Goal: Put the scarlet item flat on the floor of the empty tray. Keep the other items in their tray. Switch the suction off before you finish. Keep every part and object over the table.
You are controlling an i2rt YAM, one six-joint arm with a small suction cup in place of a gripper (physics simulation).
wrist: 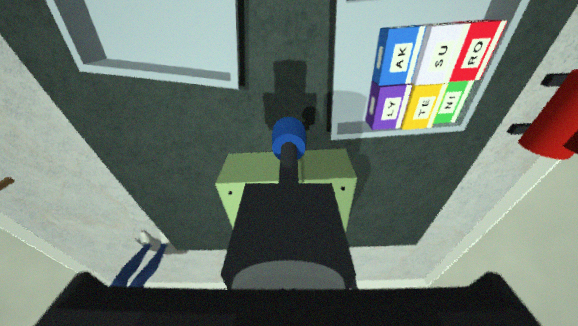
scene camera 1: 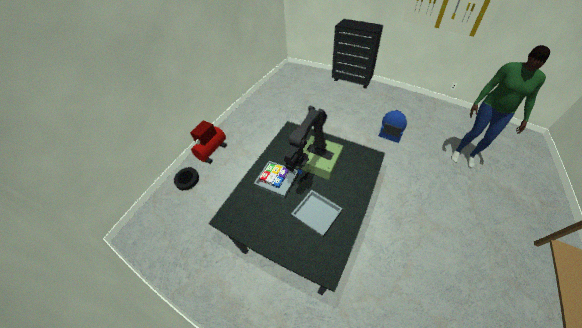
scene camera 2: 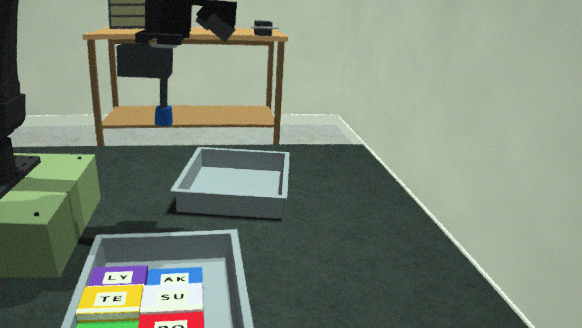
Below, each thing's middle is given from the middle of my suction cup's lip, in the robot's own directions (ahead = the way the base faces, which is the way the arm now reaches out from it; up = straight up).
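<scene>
From my suction cup: scarlet box (wrist: pixel 483 35) 40 mm ahead, 270 mm to the right, 200 mm below; yellow box (wrist: pixel 424 101) 230 mm to the right, 40 mm behind, 190 mm below. Suction cup itself 190 mm above the white box (wrist: pixel 442 42), 220 mm to the left of it, 40 mm short of it.
</scene>
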